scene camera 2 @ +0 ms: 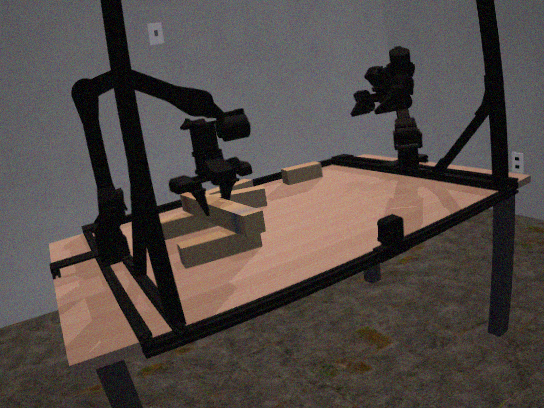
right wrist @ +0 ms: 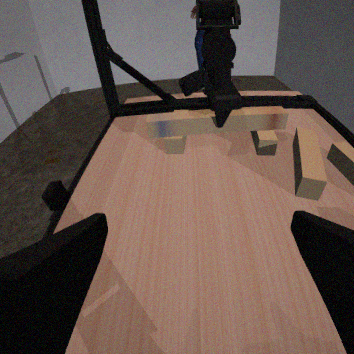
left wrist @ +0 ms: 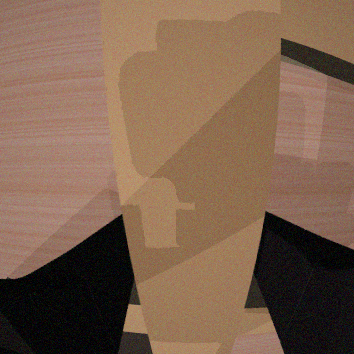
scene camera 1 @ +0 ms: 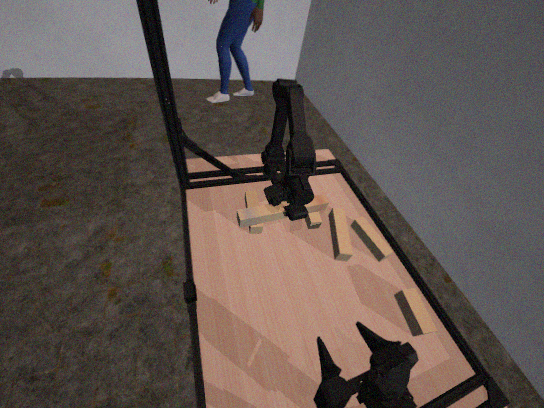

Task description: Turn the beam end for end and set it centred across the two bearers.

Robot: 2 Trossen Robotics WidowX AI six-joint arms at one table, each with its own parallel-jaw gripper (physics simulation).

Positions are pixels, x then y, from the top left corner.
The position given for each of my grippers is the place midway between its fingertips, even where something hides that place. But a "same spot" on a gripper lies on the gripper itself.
Scene:
my left gripper: scene camera 2; right wrist 217, 122; left wrist; scene camera 1 284, 210
my right gripper: scene camera 2 363, 114; right wrist; scene camera 1; not seen in the left wrist view (out of frame)
same spot on my right gripper: (right wrist: 52, 276) = (scene camera 1: 330, 356)
same spot on my left gripper: (left wrist: 82, 294) = (scene camera 2: 226, 188)

